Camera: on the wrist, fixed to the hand. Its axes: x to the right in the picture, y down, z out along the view.
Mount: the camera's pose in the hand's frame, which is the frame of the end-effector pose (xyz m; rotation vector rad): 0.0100 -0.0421 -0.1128 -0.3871 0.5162 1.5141
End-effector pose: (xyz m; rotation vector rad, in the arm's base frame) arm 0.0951 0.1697 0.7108 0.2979 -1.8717 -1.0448
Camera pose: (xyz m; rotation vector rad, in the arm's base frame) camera 0.1733 0.0777 0.7068 -0.8898 -0.8995 -0.1649
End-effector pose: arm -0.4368 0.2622 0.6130 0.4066 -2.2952 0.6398
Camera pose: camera -0.3624 0.2885 0.7045 -1.6147 -1.7768 0.7688
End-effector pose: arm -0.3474 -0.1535 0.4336 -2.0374 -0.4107 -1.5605
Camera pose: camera -0.4566 -0.1857 0.4739 -1.2935 1.3855 -1.0078
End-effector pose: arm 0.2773 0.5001 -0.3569 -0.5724 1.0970 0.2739
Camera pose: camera 0.2165 0.4013 -0.3906 -0.0122 1.8394 1.7471
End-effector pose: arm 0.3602 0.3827 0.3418 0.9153 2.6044 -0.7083
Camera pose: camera 0.3134 0.4198 0.4468 2.5176 1.3988 0.4690
